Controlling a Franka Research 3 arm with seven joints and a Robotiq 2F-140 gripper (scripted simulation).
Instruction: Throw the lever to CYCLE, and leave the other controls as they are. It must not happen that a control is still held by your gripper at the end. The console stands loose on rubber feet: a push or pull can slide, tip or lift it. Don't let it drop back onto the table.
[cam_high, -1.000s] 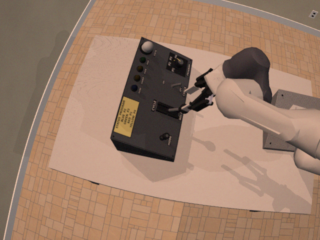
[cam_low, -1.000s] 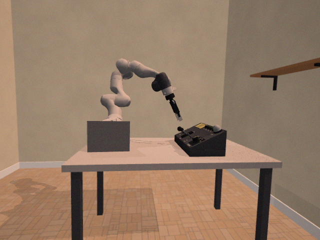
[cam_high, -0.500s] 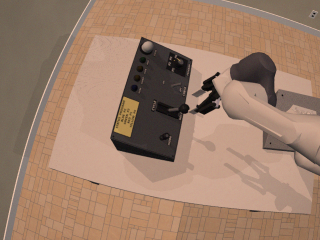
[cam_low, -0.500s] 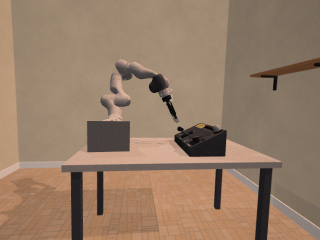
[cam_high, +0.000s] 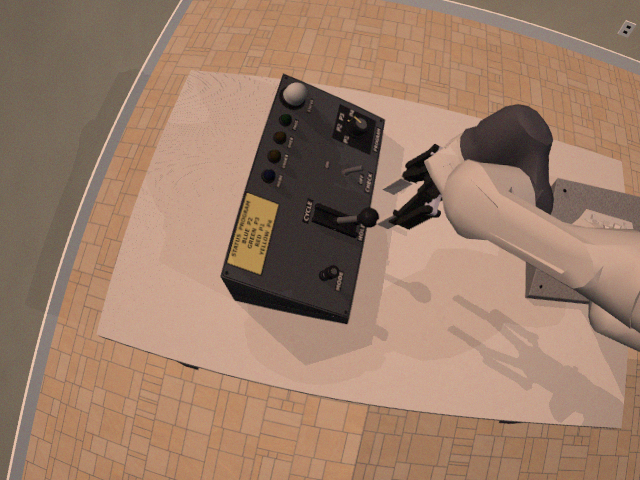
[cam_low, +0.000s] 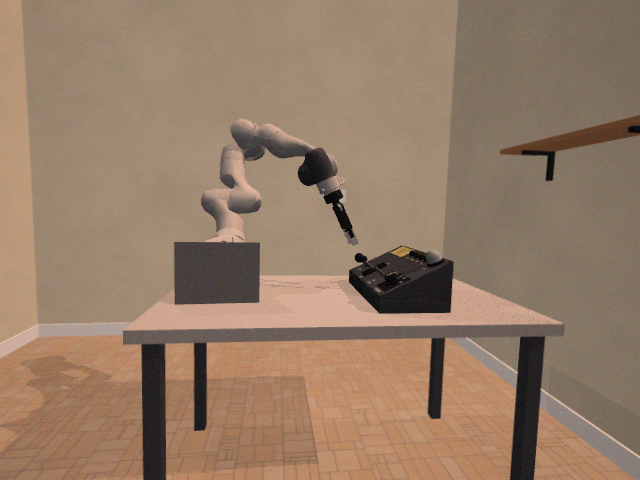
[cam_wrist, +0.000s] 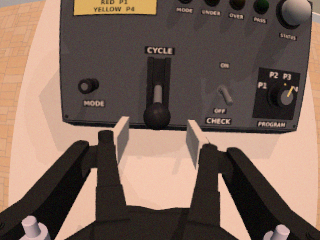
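The dark console is 140 mm below my hand, 120 mm ahead of it and 80 mm to the right of it. Round my hand: mode knob (110 mm below, 110 mm ahead, 100 mm to the left); check toggle (130 mm to the right, 120 mm below, 70 mm ahead); program dial (260 mm to the right, 120 mm below, 70 mm ahead).
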